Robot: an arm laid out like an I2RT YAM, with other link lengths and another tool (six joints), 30 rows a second.
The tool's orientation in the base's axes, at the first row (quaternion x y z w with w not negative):
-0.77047 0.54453 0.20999 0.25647
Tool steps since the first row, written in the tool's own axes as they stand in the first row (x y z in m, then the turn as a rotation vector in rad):
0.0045 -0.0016 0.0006 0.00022 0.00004 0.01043
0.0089 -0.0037 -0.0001 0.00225 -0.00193 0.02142
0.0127 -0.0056 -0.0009 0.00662 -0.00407 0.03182
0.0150 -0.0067 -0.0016 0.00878 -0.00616 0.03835
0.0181 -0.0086 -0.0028 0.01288 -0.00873 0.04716
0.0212 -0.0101 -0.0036 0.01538 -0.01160 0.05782
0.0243 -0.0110 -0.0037 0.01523 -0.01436 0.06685
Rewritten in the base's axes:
0.0029 -0.0025 -0.0029 -0.00043 0.00634 -0.00828
0.0063 -0.0056 -0.0047 0.00160 0.01225 -0.01775
0.0094 -0.0083 -0.0060 0.00456 0.01613 -0.02814
0.0112 -0.0101 -0.0067 0.00693 0.01920 -0.03419
0.0140 -0.0126 -0.0073 0.01028 0.02241 -0.04311
0.0165 -0.0150 -0.0083 0.01333 0.02802 -0.05246
0.0183 -0.0171 -0.0099 0.01549 0.03452 -0.05895

